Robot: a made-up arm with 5 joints.
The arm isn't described. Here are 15 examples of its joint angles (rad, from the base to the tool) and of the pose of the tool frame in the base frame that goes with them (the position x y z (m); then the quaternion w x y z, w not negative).
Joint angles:
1: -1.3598 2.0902 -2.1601 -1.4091 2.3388
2: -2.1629 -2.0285 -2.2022 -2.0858 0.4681
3: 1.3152 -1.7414 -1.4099 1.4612 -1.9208
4: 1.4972 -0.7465 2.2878 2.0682 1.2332
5: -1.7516 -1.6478 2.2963 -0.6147 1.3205
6: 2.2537 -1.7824 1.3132 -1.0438 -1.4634
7: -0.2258 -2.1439 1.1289 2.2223 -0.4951
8: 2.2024 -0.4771 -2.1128 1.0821 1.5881
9: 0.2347 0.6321 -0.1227 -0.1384 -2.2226
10: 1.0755 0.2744 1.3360 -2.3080 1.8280
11: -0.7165 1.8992 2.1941 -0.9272 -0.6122
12: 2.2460 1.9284 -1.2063 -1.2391 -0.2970
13: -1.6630 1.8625 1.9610 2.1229 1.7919
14: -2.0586 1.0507 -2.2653 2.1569 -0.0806
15: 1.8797 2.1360 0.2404 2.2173 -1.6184
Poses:
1: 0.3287 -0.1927 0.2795 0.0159 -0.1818 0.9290 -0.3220
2: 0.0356 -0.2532 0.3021 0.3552 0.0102 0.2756 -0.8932
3: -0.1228 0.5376 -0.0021 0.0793 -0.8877 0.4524 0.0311
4: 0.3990 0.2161 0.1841 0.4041 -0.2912 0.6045 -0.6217
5: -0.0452 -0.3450 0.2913 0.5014 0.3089 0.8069 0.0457
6: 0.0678 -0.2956 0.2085 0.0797 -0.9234 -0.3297 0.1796
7: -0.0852 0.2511 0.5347 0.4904 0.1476 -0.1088 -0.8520
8: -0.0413 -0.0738 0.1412 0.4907 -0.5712 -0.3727 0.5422
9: 0.0630 0.2559 -0.0262 0.3516 -0.2419 -0.2166 -0.8780
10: -0.2147 0.3449 -0.1688 0.4922 0.7335 -0.4336 -0.1782
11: -0.0476 0.1328 0.3207 0.5931 0.2469 -0.4779 -0.5990
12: 0.2976 0.2234 0.1452 0.0910 -0.1247 -0.9773 0.1449
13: 0.1560 -0.2543 -0.0818 0.0808 0.6889 0.5719 0.4380
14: 0.4205 -0.0149 0.1654 0.1508 -0.3788 -0.4650 -0.7859
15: -0.1250 0.4421 -0.0714 0.7198 -0.4977 -0.4137 -0.2509
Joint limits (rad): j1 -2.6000..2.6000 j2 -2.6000..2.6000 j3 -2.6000..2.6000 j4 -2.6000..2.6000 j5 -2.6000..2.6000
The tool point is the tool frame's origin. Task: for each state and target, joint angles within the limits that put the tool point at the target. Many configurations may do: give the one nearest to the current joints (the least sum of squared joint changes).
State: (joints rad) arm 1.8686 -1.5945 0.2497 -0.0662 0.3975
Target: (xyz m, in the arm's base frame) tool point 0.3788 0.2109 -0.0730
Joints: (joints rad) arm 2.2352 -1.4054 -0.6149 0.6857 0.5529
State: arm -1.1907 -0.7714 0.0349 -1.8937 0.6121
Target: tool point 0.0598 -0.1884 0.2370
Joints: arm -2.0568 -0.8252 0.0182 -1.2522 0.2120
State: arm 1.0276 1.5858 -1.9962 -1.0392 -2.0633
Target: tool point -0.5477 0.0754 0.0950
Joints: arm 0.7149 1.7424 -1.7153 -0.9507 -2.4148
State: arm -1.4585 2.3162 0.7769 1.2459 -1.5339
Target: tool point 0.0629 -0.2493 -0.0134
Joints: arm -0.7111 2.6000 0.5796 1.0454 -1.5492
